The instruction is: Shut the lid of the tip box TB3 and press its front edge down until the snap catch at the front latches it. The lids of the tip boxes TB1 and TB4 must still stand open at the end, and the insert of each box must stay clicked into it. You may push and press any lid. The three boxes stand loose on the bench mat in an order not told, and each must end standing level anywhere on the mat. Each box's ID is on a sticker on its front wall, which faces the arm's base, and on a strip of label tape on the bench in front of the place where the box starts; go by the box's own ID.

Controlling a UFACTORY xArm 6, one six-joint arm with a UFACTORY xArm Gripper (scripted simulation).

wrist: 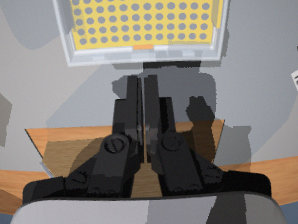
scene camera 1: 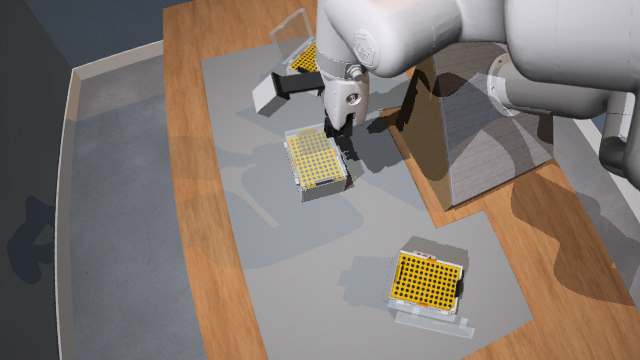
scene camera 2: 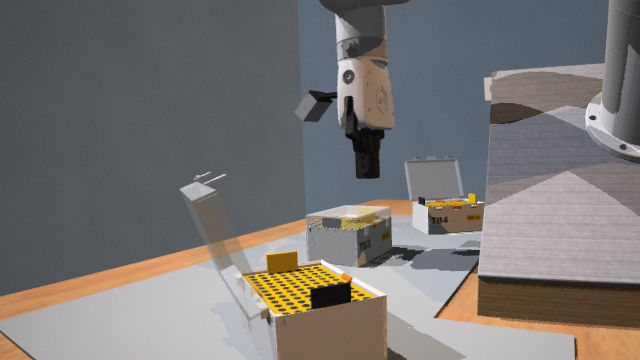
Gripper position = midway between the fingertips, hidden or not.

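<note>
A tip box TB3 [scene camera 2: 347,247] and a tip box TB4 [scene camera 2: 438,219] are visible; scene camera 1 also shows the tip box TB3 [scene camera 1: 328,189]. A grey bench mat [wrist: 245,88] is visible. My gripper [scene camera 2: 367,178] can be seen, and the wrist view shows my gripper [wrist: 143,94] too.
</note>
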